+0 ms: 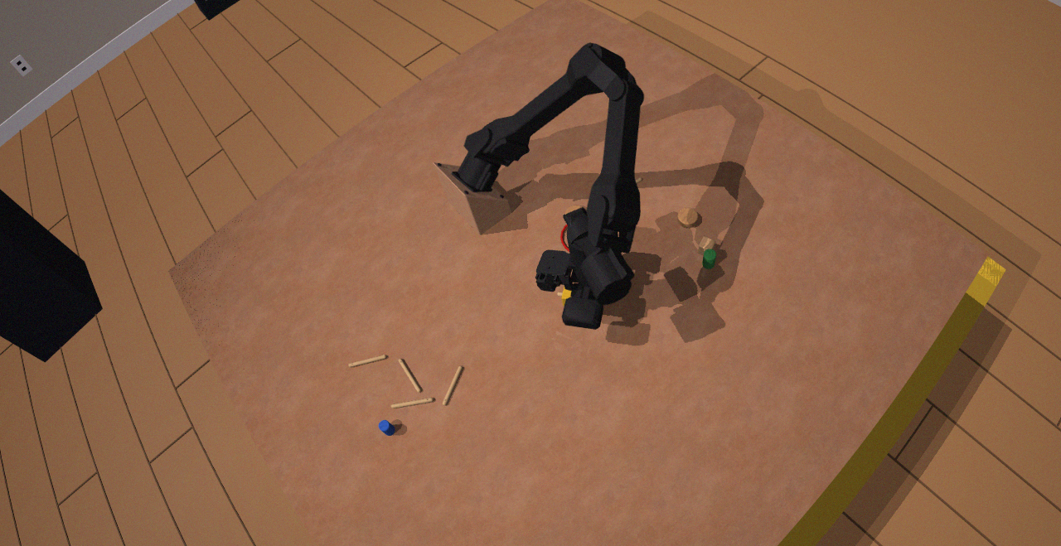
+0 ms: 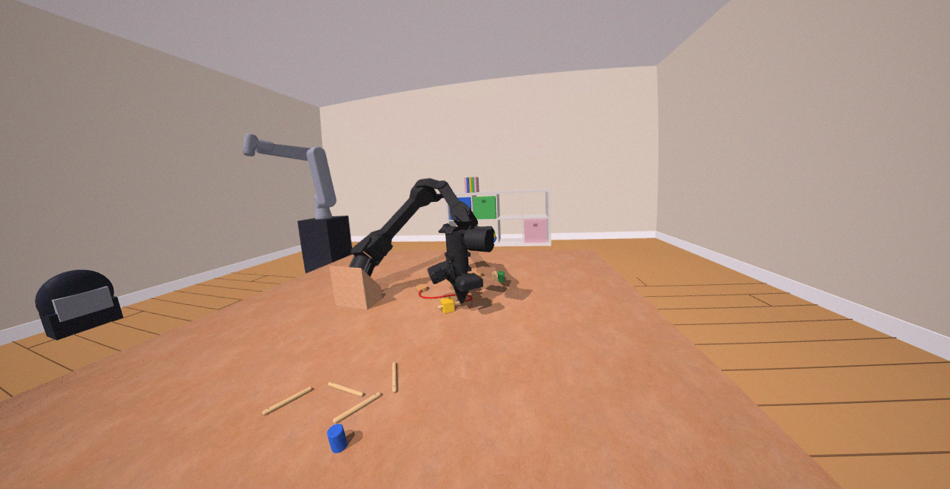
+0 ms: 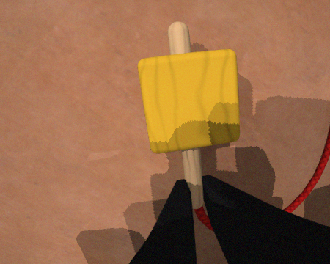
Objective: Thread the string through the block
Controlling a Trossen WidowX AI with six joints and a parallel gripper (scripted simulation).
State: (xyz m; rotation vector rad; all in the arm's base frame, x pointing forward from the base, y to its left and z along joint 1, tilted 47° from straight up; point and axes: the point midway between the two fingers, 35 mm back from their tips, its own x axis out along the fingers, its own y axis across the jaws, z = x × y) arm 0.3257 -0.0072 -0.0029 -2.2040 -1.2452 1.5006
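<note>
Now: gripper tip 30 mm past the yellow cube and 20 mm to the left of it. From my gripper tip the other things lie so: blue cylinder 420 mm to the right, 90 mm behind; then green cylinder 200 mm to the left, 110 mm ahead; then small wooden cube 220 mm to the left, 90 mm ahead.
</note>
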